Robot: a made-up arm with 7 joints.
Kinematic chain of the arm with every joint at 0, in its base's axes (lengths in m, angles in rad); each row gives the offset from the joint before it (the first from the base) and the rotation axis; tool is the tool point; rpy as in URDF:
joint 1: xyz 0 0 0.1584 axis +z
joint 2: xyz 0 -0.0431 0.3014 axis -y
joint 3: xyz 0 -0.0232 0.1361 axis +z
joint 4: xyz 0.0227 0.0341 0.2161 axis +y
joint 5: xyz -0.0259 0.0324 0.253 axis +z
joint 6: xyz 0 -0.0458 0.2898 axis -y
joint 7: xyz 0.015 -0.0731 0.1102 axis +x
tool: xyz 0 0 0 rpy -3.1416 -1.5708 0
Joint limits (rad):
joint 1: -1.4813..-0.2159
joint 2: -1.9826..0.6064
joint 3: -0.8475..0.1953
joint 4: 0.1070..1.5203
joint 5: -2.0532..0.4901
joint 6: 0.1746..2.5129
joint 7: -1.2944..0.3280
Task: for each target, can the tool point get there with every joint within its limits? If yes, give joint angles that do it. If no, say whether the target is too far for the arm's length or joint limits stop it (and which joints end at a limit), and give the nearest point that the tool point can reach.
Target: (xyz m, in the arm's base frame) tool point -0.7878 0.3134 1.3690
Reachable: no: too far | nearest point -0.5892 0.2344 1.2585 | short by 0.241 m
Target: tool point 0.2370 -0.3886 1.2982
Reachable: yes | joints -0.9414 -0.0963 -0.4048 0.7576 -1.6322 1.2388 -0.0670
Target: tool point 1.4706 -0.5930 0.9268
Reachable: no: too far | nearest point 0.9162 -0.3695 0.7508 | short by 0.623 m
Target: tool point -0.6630 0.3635 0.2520
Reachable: no: joint limits stop it (at a limit: joint 1, joint 2, joint 3, joint 4, joint 5, joint 6) | nearest point -0.5838 -0.2148 -0.0668 | short by 0.665 m
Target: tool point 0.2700 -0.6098 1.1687
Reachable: yes | joints -0.6955 -0.3246 -0.5312 0.8551 -0.3086 0.8482 -0.5508
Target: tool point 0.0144 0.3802 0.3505
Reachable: no: joint limits stop it (at a limit: joint 1, joint 2, joint 3, joint 4, joint 5) | nearest point 0.2918 0.1669 -0.1343 | short by 0.598 m
